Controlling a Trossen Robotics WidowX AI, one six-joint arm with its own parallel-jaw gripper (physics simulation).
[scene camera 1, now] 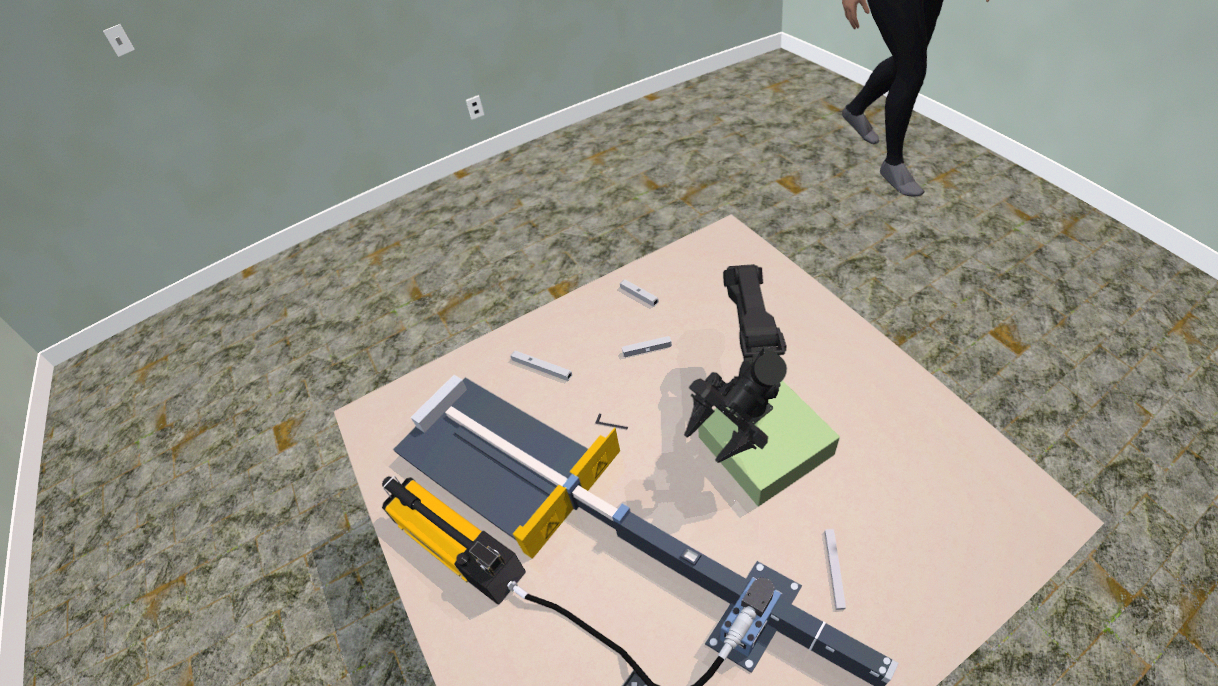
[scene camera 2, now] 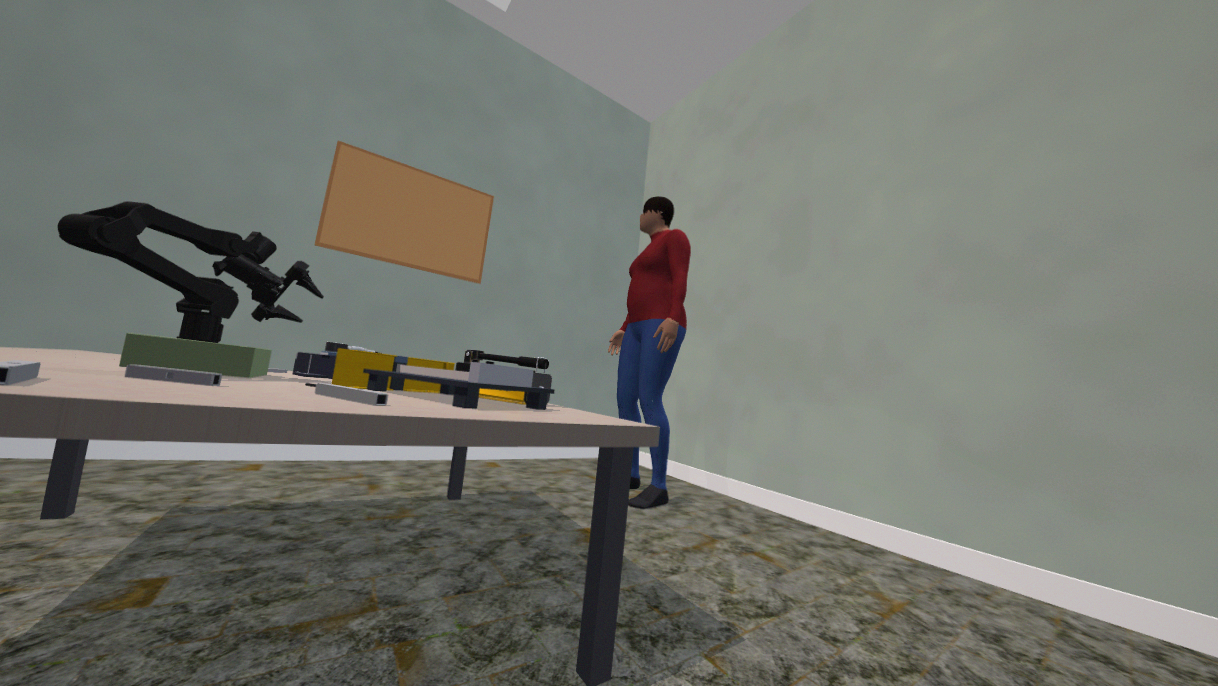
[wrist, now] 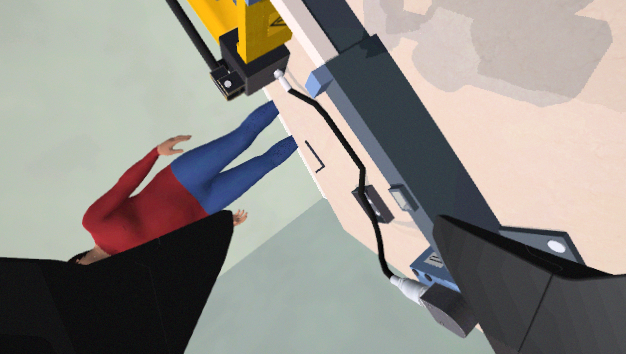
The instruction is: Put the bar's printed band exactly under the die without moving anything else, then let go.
Labels:
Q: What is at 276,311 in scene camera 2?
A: The gripper.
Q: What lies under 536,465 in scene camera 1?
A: A long white bar.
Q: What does the gripper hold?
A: Nothing.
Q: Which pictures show the gripper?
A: Scene camera 1, scene camera 2 and the wrist view: all of them.

